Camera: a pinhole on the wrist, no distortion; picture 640 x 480 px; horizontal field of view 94.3 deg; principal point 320.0 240.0 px. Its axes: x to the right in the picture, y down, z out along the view. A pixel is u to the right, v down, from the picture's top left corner.
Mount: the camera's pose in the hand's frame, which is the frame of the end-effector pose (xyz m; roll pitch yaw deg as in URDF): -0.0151 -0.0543 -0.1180 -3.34 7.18 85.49
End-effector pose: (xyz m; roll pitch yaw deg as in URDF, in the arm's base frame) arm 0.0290 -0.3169 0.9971 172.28 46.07 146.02
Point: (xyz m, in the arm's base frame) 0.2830 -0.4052 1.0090
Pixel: 362 389
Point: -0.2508 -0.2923 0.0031
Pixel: outside the picture
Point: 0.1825 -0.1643 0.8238
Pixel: 519 138
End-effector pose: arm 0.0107 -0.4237 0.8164 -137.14 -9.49 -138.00
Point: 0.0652 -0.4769 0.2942
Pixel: 456 275
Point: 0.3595 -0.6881 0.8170
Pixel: 57 259
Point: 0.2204 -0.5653 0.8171
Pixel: 126 262
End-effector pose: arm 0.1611 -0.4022 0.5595 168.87 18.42 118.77
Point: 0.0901 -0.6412 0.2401
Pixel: 142 248
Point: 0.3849 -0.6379 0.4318
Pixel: 343 423
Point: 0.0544 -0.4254 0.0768
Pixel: 211 101
